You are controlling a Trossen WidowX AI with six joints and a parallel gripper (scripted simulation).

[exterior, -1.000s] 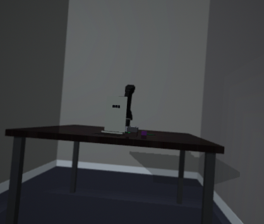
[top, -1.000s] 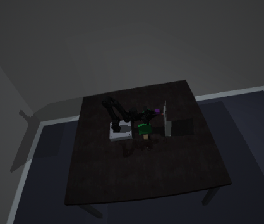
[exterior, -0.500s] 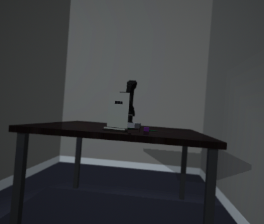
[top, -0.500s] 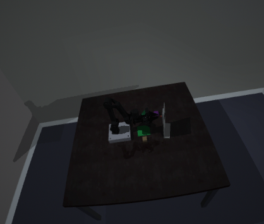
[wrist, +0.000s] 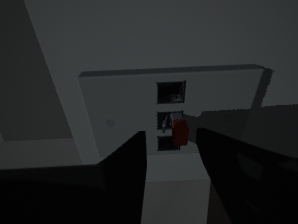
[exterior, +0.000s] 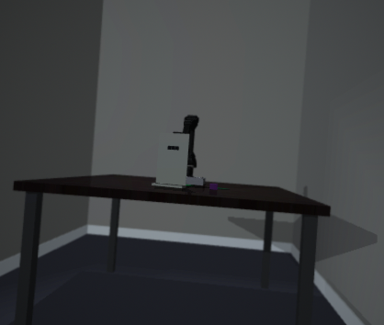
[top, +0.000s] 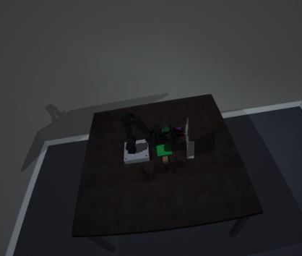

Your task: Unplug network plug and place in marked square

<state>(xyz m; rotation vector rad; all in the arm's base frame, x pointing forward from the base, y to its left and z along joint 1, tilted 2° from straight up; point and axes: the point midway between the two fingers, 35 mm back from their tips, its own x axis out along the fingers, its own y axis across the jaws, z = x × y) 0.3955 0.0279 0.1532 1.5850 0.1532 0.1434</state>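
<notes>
The network plug is 20 mm ahead of my gripper tip. The rest, counted from my gripper tip: green marked square (200 mm below, 170 mm behind, 10 mm to the left); then upright grey panel (80 mm below, 40 mm ahead).
</notes>
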